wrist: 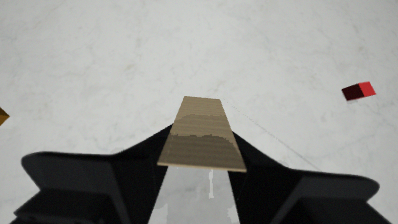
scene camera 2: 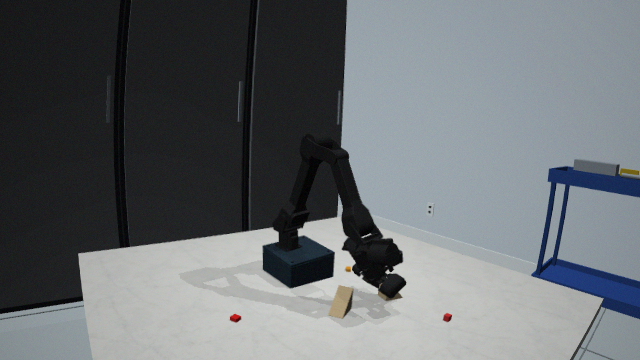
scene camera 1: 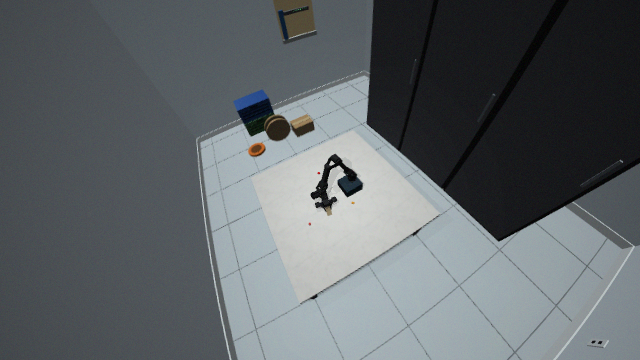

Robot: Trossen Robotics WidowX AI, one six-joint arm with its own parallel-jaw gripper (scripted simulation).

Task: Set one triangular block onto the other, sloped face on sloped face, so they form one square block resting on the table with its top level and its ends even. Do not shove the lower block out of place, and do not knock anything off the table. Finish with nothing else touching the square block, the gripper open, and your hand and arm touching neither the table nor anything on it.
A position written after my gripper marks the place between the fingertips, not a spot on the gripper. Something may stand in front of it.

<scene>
My gripper (scene camera 2: 389,293) carries a triangular block (wrist: 201,137).
My gripper is seen too in the wrist view (wrist: 200,128).
</scene>
